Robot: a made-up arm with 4 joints.
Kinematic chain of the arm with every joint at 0, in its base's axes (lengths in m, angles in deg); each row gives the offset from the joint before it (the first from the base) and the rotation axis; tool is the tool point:
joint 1: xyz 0 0 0.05 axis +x
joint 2: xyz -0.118 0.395 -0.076 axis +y
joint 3: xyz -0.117 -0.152 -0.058 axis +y
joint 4: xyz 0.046 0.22 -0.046 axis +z
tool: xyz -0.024 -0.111 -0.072
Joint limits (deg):
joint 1: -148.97..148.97
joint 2: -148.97..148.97
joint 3: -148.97..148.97
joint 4: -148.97..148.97
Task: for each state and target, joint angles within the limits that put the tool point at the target. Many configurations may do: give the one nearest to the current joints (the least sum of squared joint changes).
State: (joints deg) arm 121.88 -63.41 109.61 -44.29
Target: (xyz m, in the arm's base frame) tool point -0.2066 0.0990 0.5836
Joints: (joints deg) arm 111.88 -71.22 92.61 -75.42
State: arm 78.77 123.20 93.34 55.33
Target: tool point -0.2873 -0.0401 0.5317
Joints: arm 71.30 101.90 87.43 92.26
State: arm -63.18 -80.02 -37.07 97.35
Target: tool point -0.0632 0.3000 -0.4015
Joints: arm -53.62 -82.00 -46.15 145.89
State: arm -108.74 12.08 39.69 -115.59
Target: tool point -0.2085 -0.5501 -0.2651
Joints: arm -122.28 -25.33 23.79 -136.66
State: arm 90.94 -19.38 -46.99 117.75
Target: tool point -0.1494 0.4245 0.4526
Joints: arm 68.19 18.87 -2.60 139.28
